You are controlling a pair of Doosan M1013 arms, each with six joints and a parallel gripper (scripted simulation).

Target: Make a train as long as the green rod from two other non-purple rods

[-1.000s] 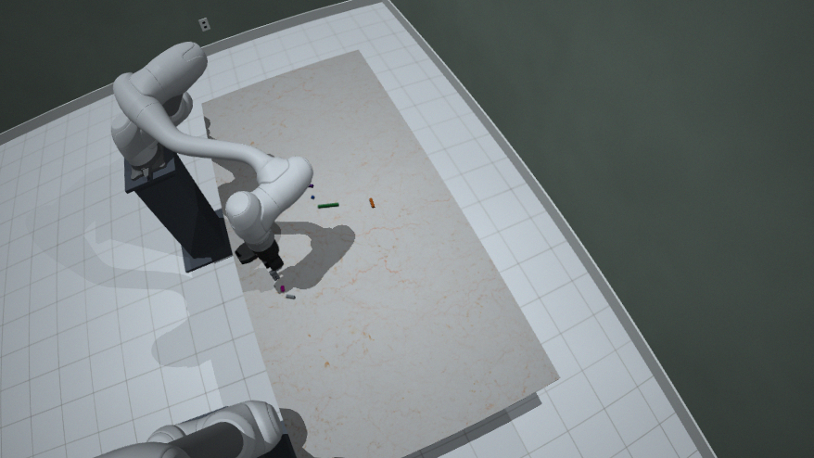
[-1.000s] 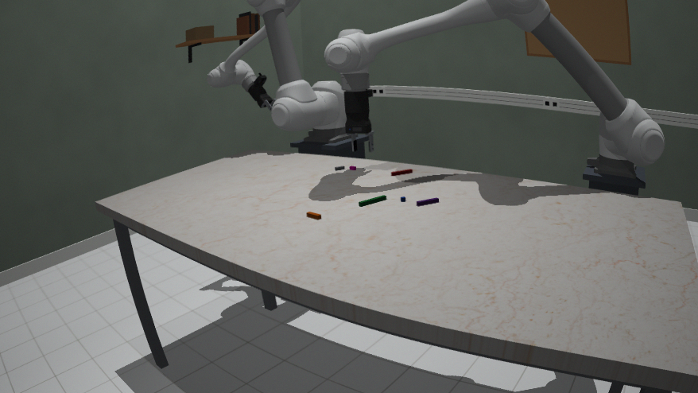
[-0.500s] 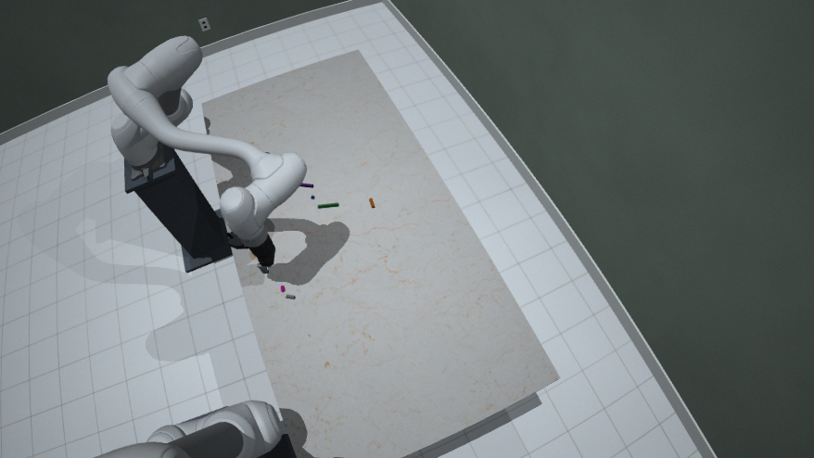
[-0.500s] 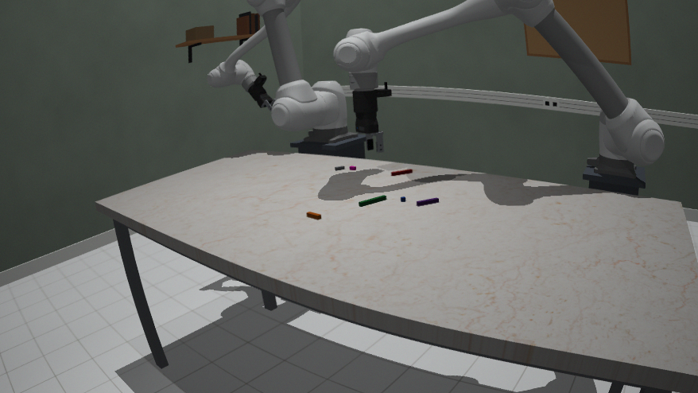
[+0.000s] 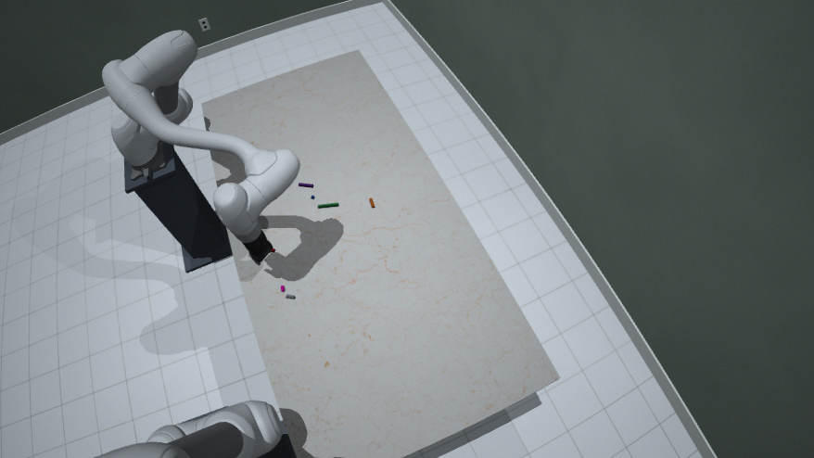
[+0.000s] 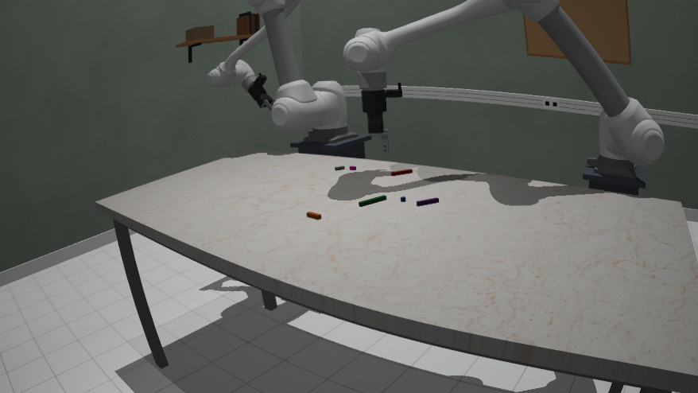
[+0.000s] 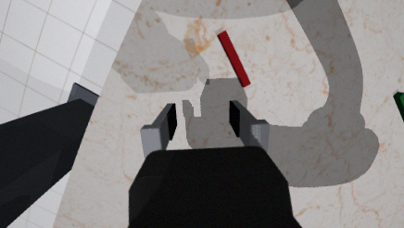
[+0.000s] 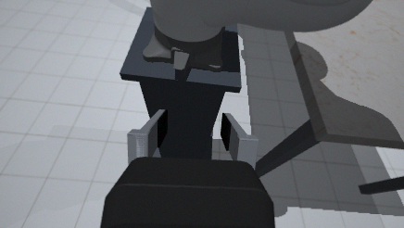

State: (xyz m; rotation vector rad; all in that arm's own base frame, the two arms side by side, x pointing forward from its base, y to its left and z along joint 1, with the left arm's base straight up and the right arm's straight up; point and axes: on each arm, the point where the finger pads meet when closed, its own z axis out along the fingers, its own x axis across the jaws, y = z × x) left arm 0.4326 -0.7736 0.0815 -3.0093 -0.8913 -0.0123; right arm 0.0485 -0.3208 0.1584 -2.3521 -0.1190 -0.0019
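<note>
My left gripper is now 1 cm short of the red rod, 6 cm to the right of it and 8 cm above it. Round my left hand: magenta rod (2 cm ahead, 11 cm to the right, 8 cm below); then grey rod (4 cm ahead, 15 cm to the right, 8 cm below); then blue rod (25 cm ahead, 21 cm to the left, 8 cm below).
</note>
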